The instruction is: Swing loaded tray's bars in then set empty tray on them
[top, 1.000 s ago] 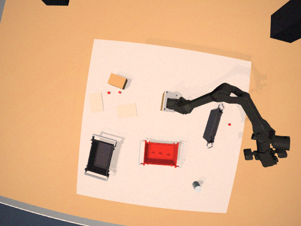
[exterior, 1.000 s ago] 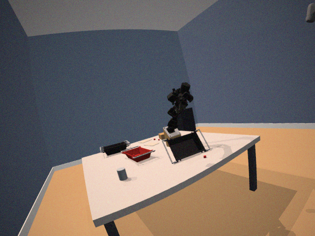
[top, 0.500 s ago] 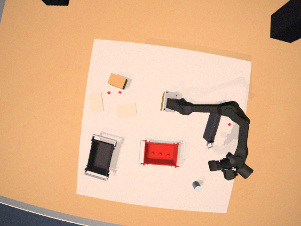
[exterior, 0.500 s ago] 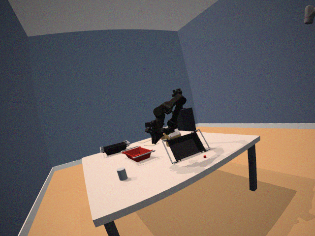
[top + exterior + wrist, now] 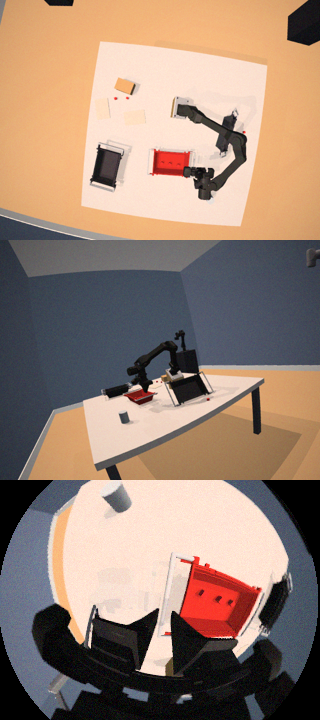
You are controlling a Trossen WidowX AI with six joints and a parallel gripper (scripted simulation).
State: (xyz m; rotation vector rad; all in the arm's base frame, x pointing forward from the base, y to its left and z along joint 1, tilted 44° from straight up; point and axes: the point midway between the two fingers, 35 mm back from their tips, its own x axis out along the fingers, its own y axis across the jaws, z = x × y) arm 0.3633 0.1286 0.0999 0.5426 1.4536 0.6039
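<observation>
Now: gripper tip 250 mm past the black tray, 210 mm to the right of it and 20 mm above it. Also, from my gripper tip: grey cylinder (240 mm ahead, 170 mm to the left, 60 mm below); tan box (480 mm behind, 550 mm to the right, 70 mm below).
</observation>
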